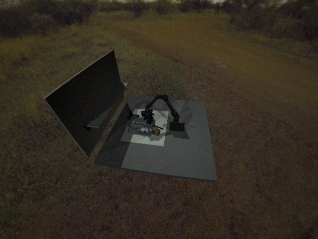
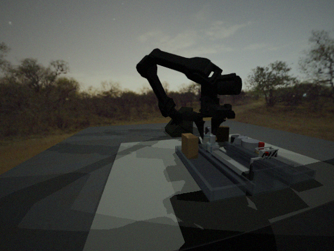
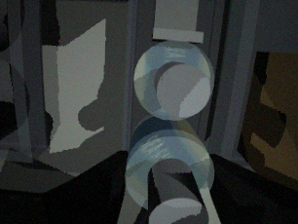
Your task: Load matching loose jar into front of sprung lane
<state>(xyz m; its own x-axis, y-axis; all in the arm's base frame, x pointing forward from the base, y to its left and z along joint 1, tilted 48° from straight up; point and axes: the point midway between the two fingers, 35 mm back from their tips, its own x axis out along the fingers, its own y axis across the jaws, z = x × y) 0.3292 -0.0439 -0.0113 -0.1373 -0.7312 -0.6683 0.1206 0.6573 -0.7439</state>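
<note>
Now: the black rod 100 mm behind my gripper tip, 30 mm to the left of it and 50 mm below it. The rest, counted from my gripper tip: shelf 500 mm ahead, 70 mm to the right, 310 mm above; then grey lane fixture 150 mm ahead, 40 mm below; then pusher plate 150 mm ahead, 10 mm to the left.
</note>
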